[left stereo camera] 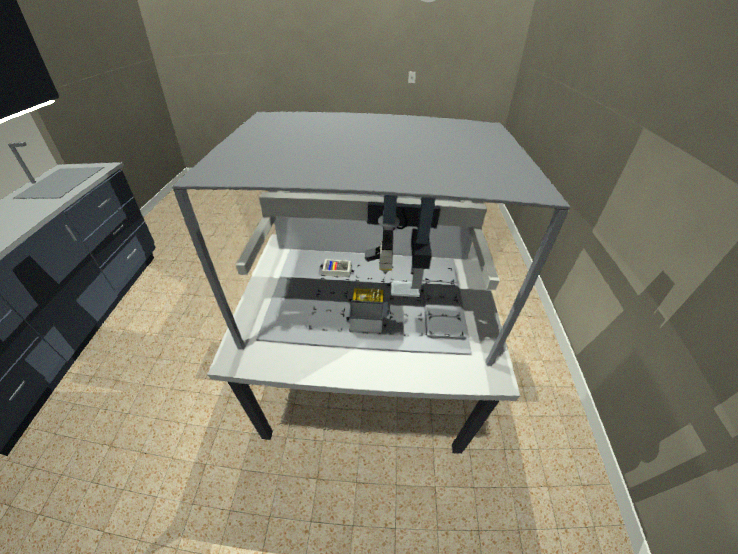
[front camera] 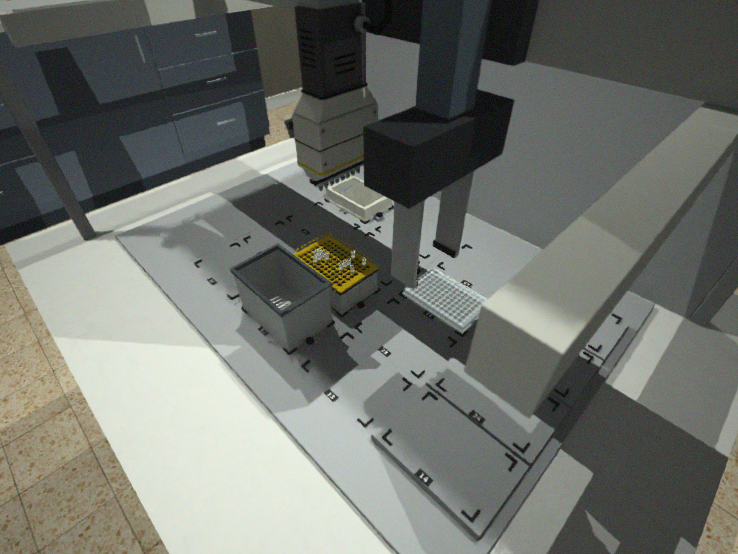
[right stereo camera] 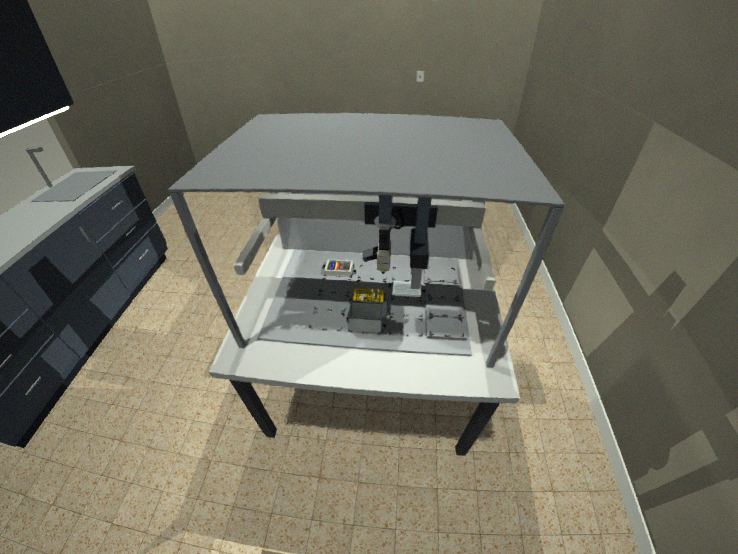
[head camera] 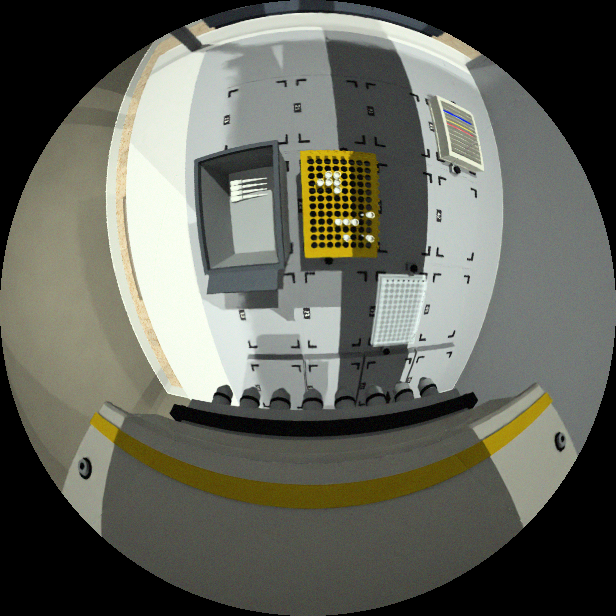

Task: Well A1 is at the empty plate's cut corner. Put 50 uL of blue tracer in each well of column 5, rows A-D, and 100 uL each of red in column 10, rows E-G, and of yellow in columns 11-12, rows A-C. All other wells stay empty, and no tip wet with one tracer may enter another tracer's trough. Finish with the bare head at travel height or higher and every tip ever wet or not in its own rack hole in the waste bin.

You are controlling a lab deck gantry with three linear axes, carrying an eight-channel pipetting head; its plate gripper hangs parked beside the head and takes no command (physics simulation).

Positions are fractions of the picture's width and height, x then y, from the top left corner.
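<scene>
A roof panel (right stereo camera: 0.61,0.28) is visible, as is the roof panel (left stereo camera: 0.49,0.28). A post (left stereo camera: 0.25,0.36) and a post (right stereo camera: 0.75,0.39) are also visible.
</scene>
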